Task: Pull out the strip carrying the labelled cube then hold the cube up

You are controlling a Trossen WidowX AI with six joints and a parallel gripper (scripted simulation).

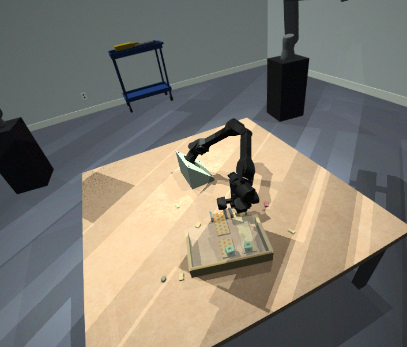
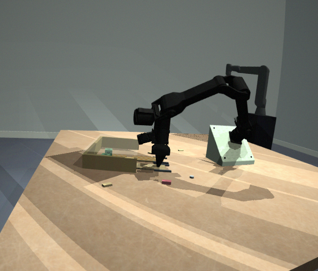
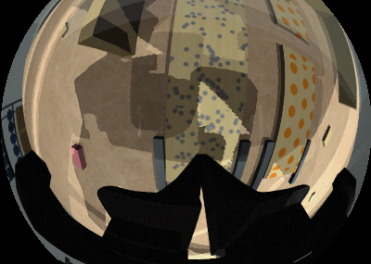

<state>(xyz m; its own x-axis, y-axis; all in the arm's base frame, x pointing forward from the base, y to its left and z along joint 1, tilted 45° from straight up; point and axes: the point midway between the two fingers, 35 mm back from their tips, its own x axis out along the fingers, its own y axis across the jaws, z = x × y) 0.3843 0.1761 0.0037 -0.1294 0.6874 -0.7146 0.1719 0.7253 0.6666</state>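
Now: gripper tip 100 mm to the right of the small grey disc and 100 mm past it. Also, from my gripper tip: pink block (140 mm to the left); then grey pebble (400 mm to the right, 200 mm ahead).
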